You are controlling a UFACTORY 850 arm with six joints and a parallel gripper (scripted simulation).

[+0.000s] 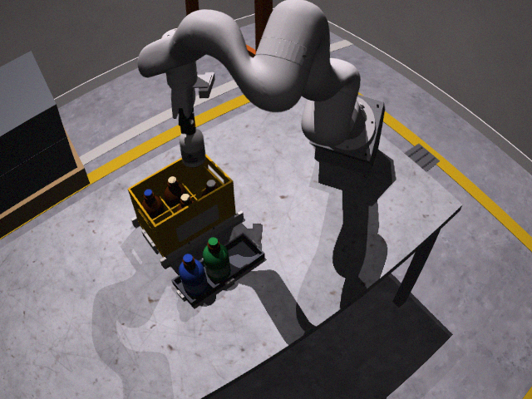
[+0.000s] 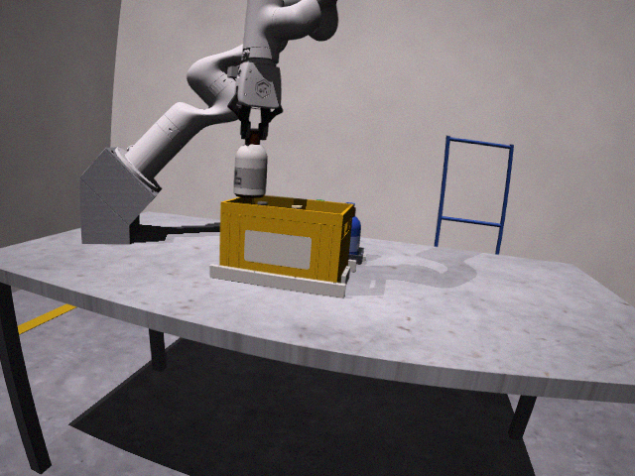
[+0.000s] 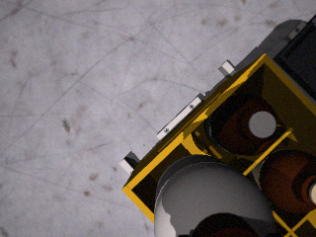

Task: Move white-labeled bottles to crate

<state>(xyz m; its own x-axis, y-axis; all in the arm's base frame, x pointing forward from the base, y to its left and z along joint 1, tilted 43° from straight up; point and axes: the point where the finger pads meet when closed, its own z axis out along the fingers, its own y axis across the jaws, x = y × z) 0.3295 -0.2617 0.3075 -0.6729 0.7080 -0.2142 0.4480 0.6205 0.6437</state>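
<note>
Now: the white-labeled bottle 70 mm below my hand. From my hand the other things lie so: crate 250 mm below, 80 mm ahead, 60 mm to the left; green bottle 280 mm to the left, 250 mm below, 70 mm ahead; blue bottle 300 mm to the left, 250 mm below, 150 mm ahead.
</note>
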